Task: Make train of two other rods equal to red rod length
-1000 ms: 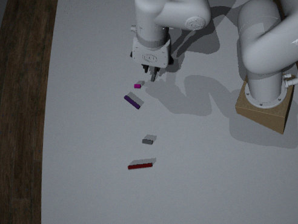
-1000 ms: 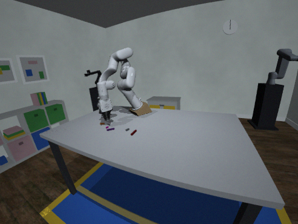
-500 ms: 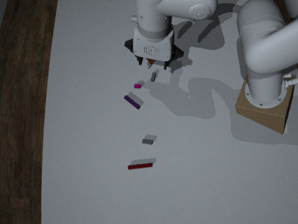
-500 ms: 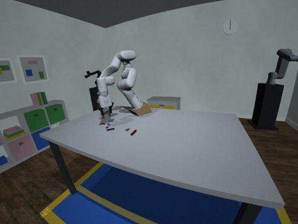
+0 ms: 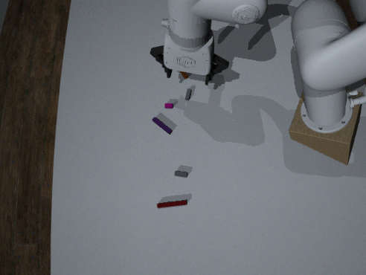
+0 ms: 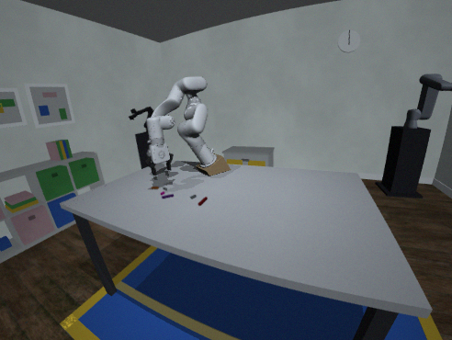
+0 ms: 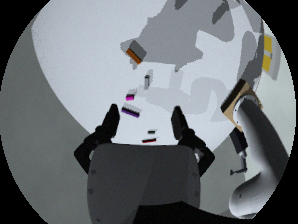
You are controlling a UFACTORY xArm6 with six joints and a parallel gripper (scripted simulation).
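Right now the orange rod is 11 cm below my hand and 7 cm to the right of it. The rest, counted from my hand: red rod (28 cm to the left, 11 cm below, 8 cm ahead); then magenta rod (11 cm below, 6 cm ahead, 3 cm to the left); then purple rod (11 cm below, 8 cm to the left, 8 cm ahead).
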